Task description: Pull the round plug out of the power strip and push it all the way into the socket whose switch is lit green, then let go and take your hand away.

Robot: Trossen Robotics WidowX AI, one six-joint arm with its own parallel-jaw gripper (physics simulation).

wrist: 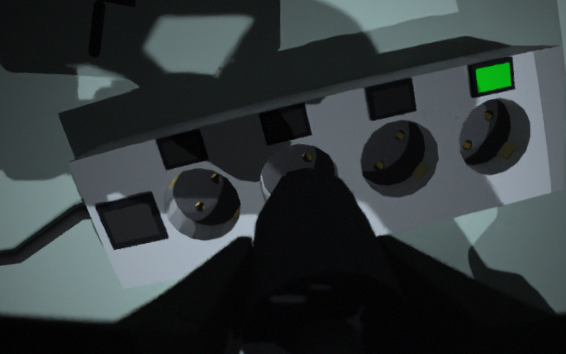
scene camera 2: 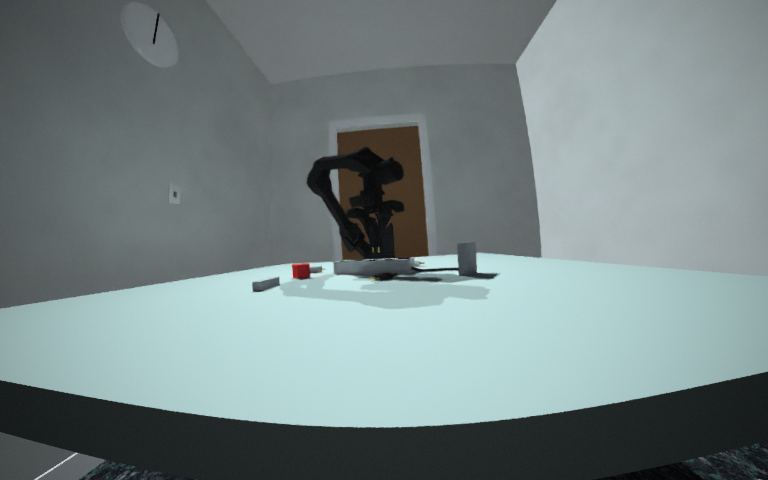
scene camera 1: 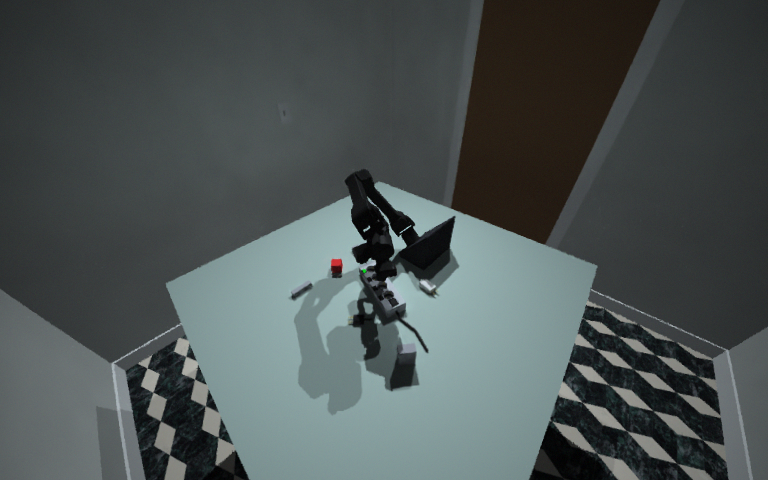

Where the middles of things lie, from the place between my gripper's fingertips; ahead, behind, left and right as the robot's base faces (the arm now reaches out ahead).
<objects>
Right now the round black plug (wrist: 318,271) is 1 cm above my hand.
</objects>
